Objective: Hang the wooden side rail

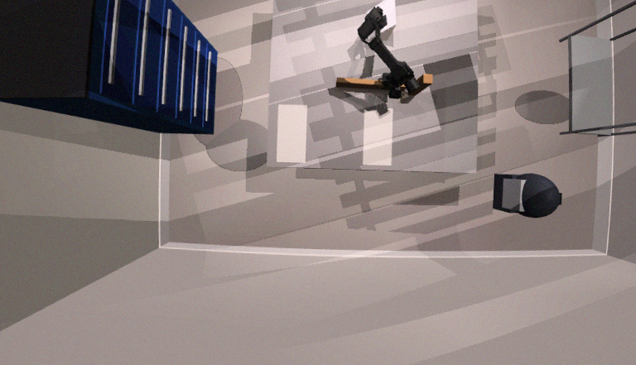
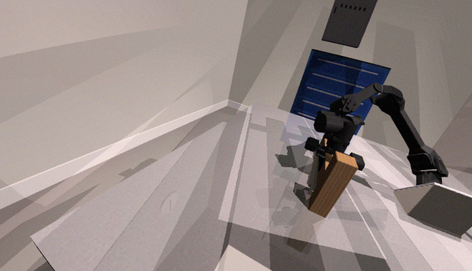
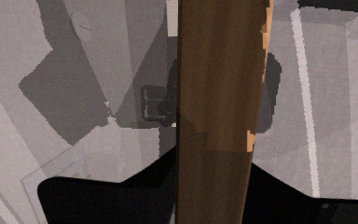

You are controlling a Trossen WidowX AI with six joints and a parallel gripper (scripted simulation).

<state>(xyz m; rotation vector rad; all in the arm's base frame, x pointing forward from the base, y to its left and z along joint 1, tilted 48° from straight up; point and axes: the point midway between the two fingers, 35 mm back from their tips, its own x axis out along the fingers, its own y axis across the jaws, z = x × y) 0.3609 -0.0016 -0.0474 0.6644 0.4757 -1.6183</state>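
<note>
Now: the headboard post 14 cm to the left of my gripper tip, 4 cm above it and 2 cm ahead of it.
</note>
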